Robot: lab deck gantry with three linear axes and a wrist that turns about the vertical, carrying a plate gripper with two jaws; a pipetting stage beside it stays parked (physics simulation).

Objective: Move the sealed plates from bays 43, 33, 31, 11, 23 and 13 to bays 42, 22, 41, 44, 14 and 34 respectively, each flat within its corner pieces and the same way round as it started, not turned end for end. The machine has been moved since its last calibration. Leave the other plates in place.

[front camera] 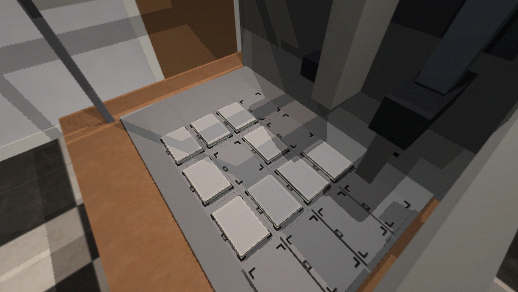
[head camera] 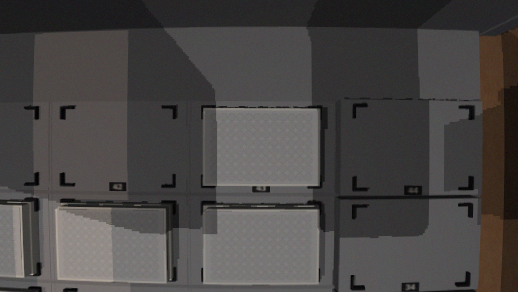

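Pixels of known places: gripper, fingertip midpoint: point(front camera: 377, 163); robot's base, link origin: point(front camera: 160, 140).
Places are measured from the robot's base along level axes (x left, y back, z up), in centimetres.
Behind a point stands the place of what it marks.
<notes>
Pale sealed plates lie flat: bay 43's plate point(front camera: 327, 160) @[x 35.4, y -40.3, z 1.4 cm] point(head camera: 261, 147) @[x 36.3, y -39.5, z 1.4 cm], bay 33's plate point(front camera: 302, 179) @[x 24.8, y -40.2, z 1.4 cm] point(head camera: 261, 246) @[x 25.7, y -39.4, z 1.4 cm], bay 31's plate point(front camera: 236, 116) @[x 25.4, y -7.4, z 1.4 cm] point(head camera: 10, 240) @[x 25.9, y -11.3, z 1.4 cm], bay 23's plate point(front camera: 274, 201) @[x 14.4, y -40.3, z 1.4 cm], bay 13's plate point(front camera: 240, 226) @[x 3.8, y -40.0, z 1.4 cm] and bay 11's plate point(front camera: 181, 145) @[x 4.1, y -7.7, z 1.4 cm]. Bay 42 point(head camera: 95, 145) @[x 36.5, y -20.5, z 0.0 cm], bay 44 point(head camera: 390, 145) @[x 36.4, y -53.3, z 1.4 cm], bay 34 point(head camera: 400, 255) @[x 24.4, y -54.6, z 1.5 cm], bay 22 point(front camera: 235, 156) @[x 15.4, y -20.9, z 0.0 cm], bay 41 and bay 14 hold no plate. A dark block point(front camera: 400, 122) @[x 24.0, y -52.7, z 33.0 cm] of the gantry hangs at the right in the front view; my gripper's jaws cannot be made out there, nor their opening.
Other plates lie in bay 32 point(front camera: 265, 143) @[x 25.3, y -23.6, z 1.4 cm] point(head camera: 112, 245) @[x 25.7, y -23.3, z 1.4 cm], bay 21 point(front camera: 211, 130) @[x 14.9, y -7.9, z 1.4 cm] and bay 12 point(front camera: 206, 181) @[x 3.7, y -24.0, z 1.4 cm]. A grey column point(front camera: 352, 50) @[x 25.1, y -41.9, z 38.5 cm] stands behind the deck's far rows in the front view. A thin dark post point(front camera: 70, 65) @[x -10.4, y 20.7, z 21.1 cm] stands at the left. Shadows cross the deck.
</notes>
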